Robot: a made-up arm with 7 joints.
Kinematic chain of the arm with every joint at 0, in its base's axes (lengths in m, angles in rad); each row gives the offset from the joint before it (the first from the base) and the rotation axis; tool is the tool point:
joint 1: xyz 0 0.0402 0 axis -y
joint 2: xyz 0 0.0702 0 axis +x
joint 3: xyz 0 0 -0.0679 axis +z
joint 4: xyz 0 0 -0.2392 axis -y
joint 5: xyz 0 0 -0.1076 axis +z
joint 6: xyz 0 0 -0.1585 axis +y
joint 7: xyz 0 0 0 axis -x
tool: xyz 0 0 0
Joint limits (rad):
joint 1: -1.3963..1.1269
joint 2: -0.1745..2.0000
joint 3: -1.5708..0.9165
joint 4: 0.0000..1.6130
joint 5: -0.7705..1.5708
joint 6: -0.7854..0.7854
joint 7: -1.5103..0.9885
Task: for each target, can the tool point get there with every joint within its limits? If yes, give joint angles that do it. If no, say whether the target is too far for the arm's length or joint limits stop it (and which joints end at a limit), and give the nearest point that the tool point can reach.
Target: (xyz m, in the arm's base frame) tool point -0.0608 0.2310 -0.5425
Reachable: yes | joints -0.3060 0.1386 0.4068 0.4461 0.8771 0.5032 -0.5341
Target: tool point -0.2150 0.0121 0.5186
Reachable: no: joint limits stop it (at a limit: joint 2, joint 3, joint 4) | nearest point -0.1356 0.2916 0.3271 | short by 0.348 m
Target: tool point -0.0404 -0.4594 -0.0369
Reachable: no: joint limits stop it (at a limit: joint 2, joint 4) | nearest point -0.1811 -0.2028 -0.1654 | short by 0.320 m
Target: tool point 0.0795 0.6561 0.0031
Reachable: yes | joints 0.7135 1.7111 -1.1109 0.5544 -0.4942 -0.6606 -1.1763
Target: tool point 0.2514 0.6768 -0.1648
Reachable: no: too far | nearest point 0.2247 0.6167 -0.1473 | short by 0.068 m
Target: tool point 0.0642 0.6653 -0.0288
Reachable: yes | joints 0.0276 1.6866 -0.9797 0.4416 -0.4122 -0.2787 0.6754
